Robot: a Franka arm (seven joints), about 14 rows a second.
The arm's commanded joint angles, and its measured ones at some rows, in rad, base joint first. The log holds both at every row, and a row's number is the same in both.
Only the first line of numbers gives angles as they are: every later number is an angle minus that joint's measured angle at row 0.
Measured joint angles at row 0:
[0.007, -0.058, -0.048, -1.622, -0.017, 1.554, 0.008]
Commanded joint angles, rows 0 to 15:
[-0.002, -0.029, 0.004, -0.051, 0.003, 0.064, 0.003]
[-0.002, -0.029, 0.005, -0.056, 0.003, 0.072, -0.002]
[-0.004, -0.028, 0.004, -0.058, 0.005, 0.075, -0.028]
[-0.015, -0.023, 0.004, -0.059, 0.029, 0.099, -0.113]
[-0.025, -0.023, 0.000, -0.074, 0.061, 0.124, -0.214]
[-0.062, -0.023, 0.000, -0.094, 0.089, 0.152, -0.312]
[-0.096, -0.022, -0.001, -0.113, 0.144, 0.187, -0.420]
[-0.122, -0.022, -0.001, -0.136, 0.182, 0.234, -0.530]
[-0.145, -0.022, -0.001, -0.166, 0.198, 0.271, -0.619]
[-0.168, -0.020, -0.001, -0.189, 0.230, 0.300, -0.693]
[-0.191, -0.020, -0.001, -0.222, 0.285, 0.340, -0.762]
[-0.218, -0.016, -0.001, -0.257, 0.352, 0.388, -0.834]
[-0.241, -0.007, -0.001, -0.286, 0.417, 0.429, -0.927]
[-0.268, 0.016, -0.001, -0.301, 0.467, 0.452, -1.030]
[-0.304, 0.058, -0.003, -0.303, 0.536, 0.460, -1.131]
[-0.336, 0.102, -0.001, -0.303, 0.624, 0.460, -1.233]
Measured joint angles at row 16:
[-0.274, 0.040, -0.013, -0.286, 0.501, 0.434, -1.064]
